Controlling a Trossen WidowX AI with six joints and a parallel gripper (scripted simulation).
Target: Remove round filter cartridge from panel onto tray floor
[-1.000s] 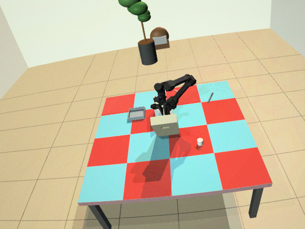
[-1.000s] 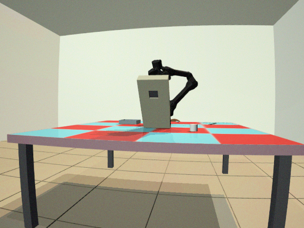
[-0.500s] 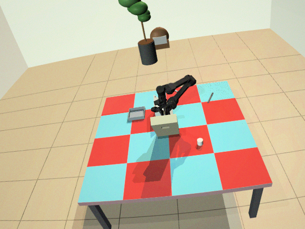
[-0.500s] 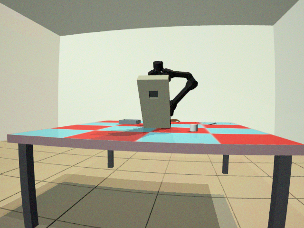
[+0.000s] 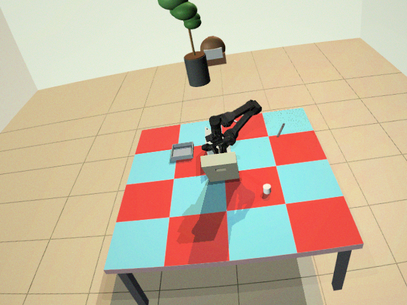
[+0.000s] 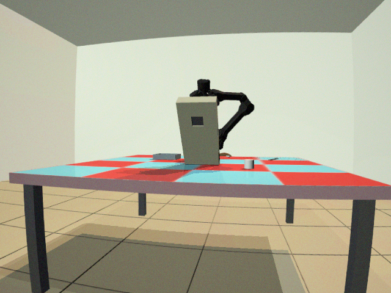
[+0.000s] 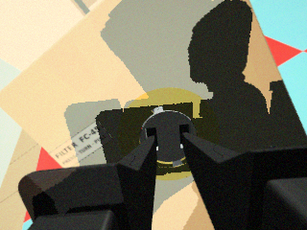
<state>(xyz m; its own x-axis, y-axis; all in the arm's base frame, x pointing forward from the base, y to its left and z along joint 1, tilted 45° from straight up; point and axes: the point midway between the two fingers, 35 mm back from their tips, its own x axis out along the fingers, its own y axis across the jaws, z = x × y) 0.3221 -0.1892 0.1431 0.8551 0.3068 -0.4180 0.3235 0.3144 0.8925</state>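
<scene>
Right now my gripper tip is 2 cm short of the round filter cartridge and 1 cm above it. Round my gripper tip: grey tray: 46 cm behind, 24 cm to the right, 24 cm below; beige service panel: 3 cm behind, 8 cm below.
</scene>
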